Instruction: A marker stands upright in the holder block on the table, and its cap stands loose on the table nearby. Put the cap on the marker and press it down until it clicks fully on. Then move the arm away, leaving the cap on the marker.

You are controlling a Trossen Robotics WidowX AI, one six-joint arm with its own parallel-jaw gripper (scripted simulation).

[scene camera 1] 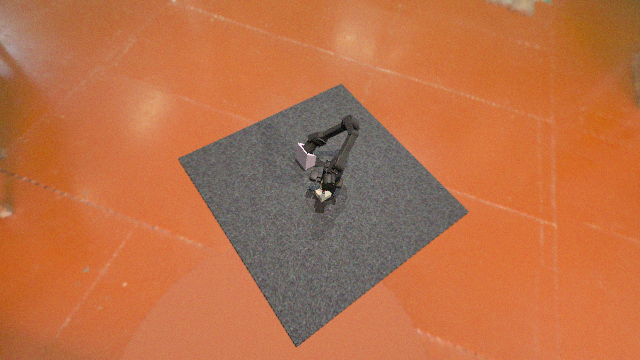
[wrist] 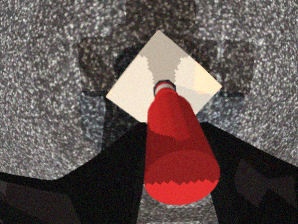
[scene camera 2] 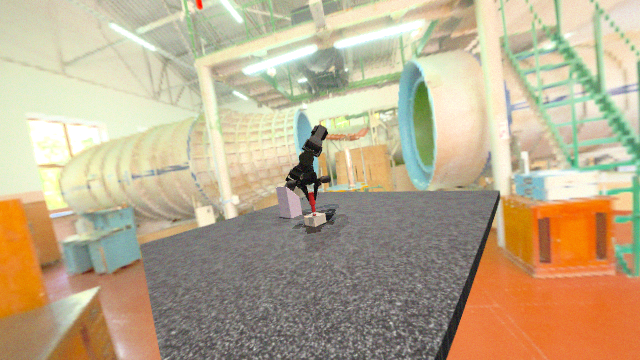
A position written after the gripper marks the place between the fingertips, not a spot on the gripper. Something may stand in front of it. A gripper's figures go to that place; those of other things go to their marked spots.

The gripper (wrist: 173,130): 10 cm from the lens. A red cap (wrist: 180,168): 6 cm from the lens.
